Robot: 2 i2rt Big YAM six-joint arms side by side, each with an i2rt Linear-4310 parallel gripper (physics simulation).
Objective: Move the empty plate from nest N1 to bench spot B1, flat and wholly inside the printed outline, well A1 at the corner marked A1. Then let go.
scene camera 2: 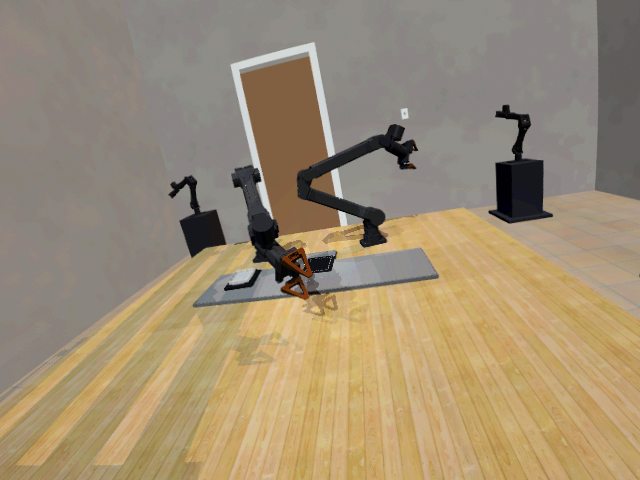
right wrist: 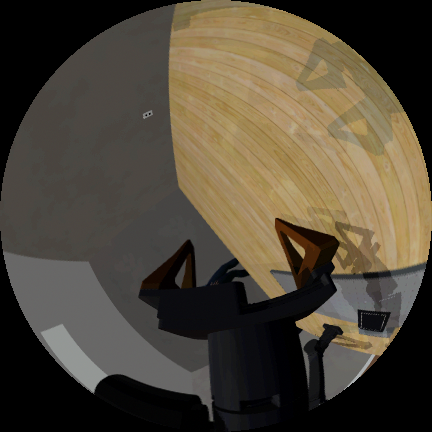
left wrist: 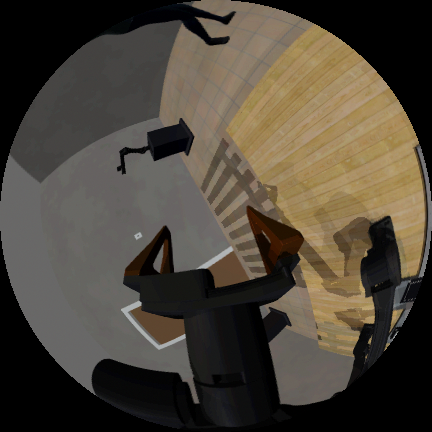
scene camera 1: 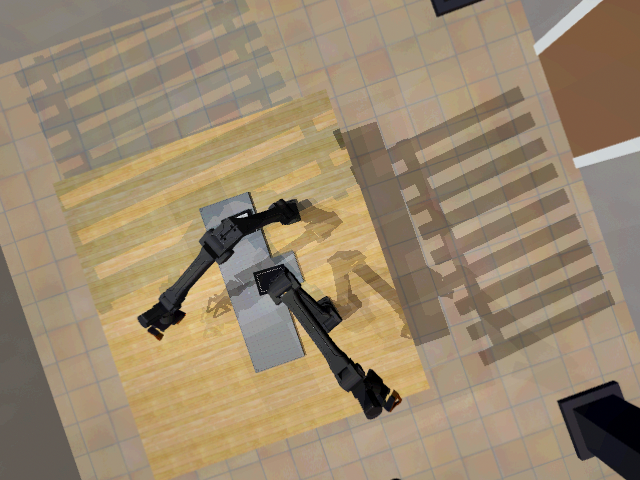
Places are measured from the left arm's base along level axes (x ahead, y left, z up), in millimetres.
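Pixels of known places: left gripper, fingertip midpoint: (scene camera 2: 416,159) (left wrist: 205,219) (scene camera 1: 391,391); right gripper, fingertip midpoint: (scene camera 2: 309,288) (right wrist: 232,233) (scene camera 1: 168,331); left arm's base at its link origin: (scene camera 2: 373,242) (right wrist: 333,327) (left wrist: 383,237) (scene camera 1: 325,309); right arm's base at its link origin: (scene camera 1: 290,212).
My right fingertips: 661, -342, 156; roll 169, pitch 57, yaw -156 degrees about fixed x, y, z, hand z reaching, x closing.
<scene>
For each thing: its middle in the pictures, then the offset to it from my right fingertips, as dx, dy, dz. "*": a spot on its surface instead. Level surfaces: height alone.
- black rectangle with a dashed outline, surface spot: (scene camera 2: 321,263) * -503, +66, -141
- grey board at its surface level: dz -143
- wooden table at its surface level: dz -156
- small grey piece at a spot on its surface: (scene camera 1: 294,262) * -652, +40, -143
The pale plate (scene camera 1: 242,214) (scene camera 2: 242,277) lies flat in a black nest at the left of the grey board in scene camera 2; in scene camera 1 my right arm partly covers it. A black rectangle with a dashed outline (scene camera 1: 265,282) (scene camera 2: 321,263) (left wrist: 413,290) (right wrist: 373,320) lies near the board's middle. Labels and the A1 corner are too small to read. My right gripper (scene camera 1: 164,330) (scene camera 2: 308,287) (right wrist: 232,233) is open and empty, raised above the table and away from the plate. My left gripper (scene camera 1: 392,399) (scene camera 2: 414,157) (left wrist: 205,219) is open and empty, high up, far from the plate.
The grey board (scene camera 1: 271,338) (scene camera 2: 400,266) lies on the wooden table (scene camera 1: 191,408) (scene camera 2: 372,382). A small grey piece (scene camera 1: 294,262) adjoins the dark rectangle. My right arm (scene camera 1: 222,237) reaches across the board. Dark pedestals (scene camera 2: 518,188) (scene camera 2: 202,231) bearing small arms stand beyond the table.
</scene>
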